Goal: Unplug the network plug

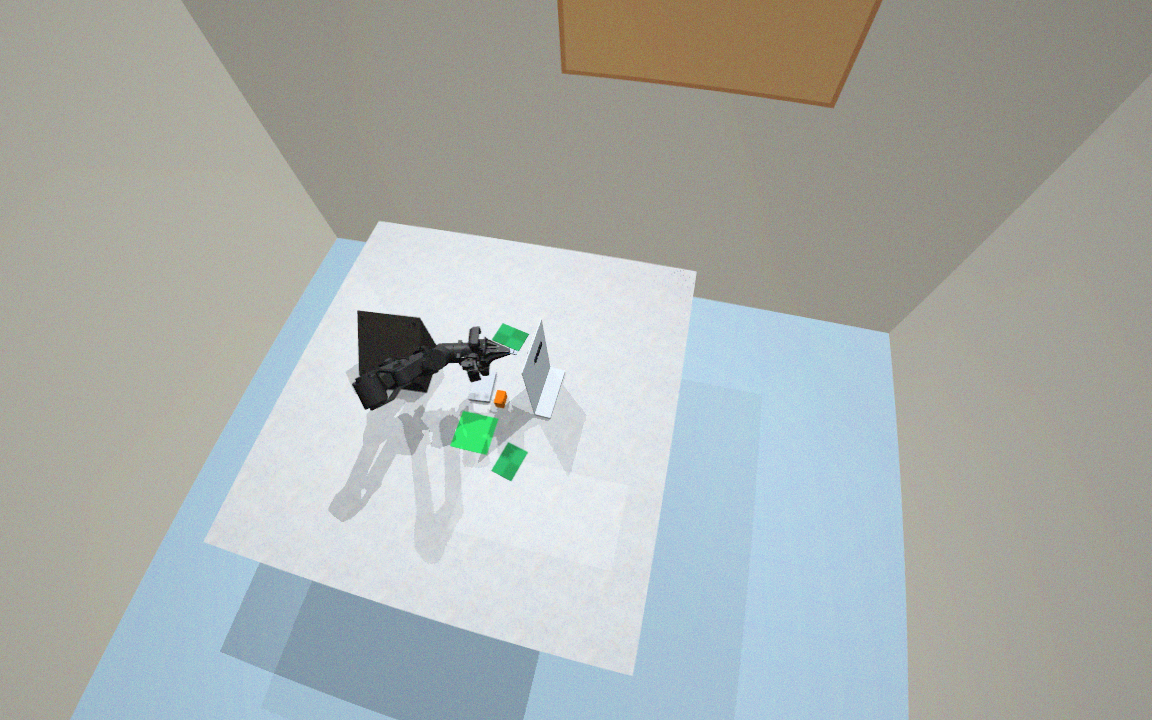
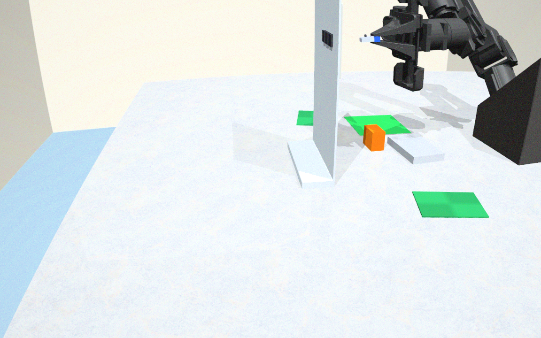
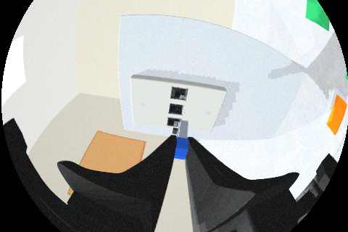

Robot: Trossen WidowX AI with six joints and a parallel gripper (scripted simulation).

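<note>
Right now my gripper tip is 20 cm above the orange block, 7 cm to the left of it and 5 cm past it. Round my gripper tip: flat grey block: 22 cm below, 12 cm behind, 2 cm to the right; then network plug: right at my gripper tip; then grey panel: 9 cm below, 8 cm ahead.
</note>
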